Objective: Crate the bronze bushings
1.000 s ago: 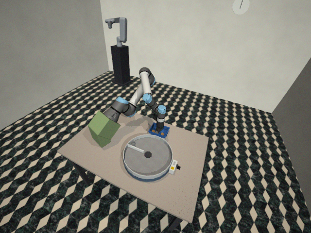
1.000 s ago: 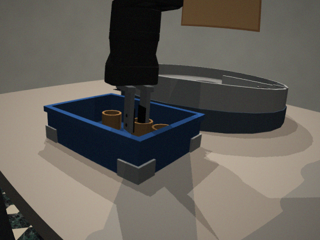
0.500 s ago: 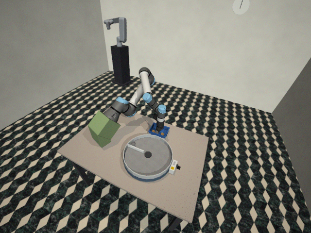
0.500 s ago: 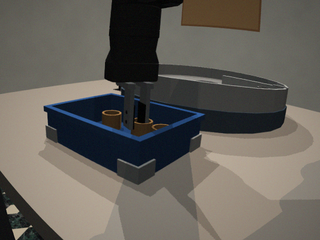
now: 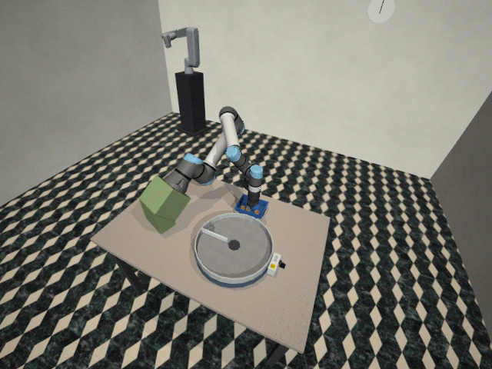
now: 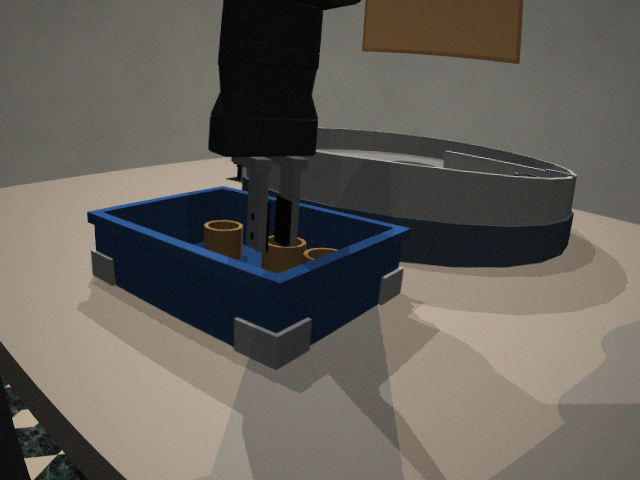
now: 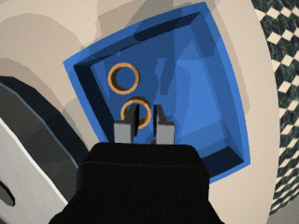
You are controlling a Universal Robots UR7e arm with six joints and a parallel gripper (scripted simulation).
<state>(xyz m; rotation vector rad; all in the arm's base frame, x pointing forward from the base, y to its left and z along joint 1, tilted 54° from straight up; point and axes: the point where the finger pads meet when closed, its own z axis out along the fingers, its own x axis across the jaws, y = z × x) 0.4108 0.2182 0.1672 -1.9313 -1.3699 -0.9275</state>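
Right now the blue crate is 20 mm to the left of my hand and 20 mm below it. The rest, counted from my hand: turning table 90 mm ahead, 300 mm to the right, 10 mm above.
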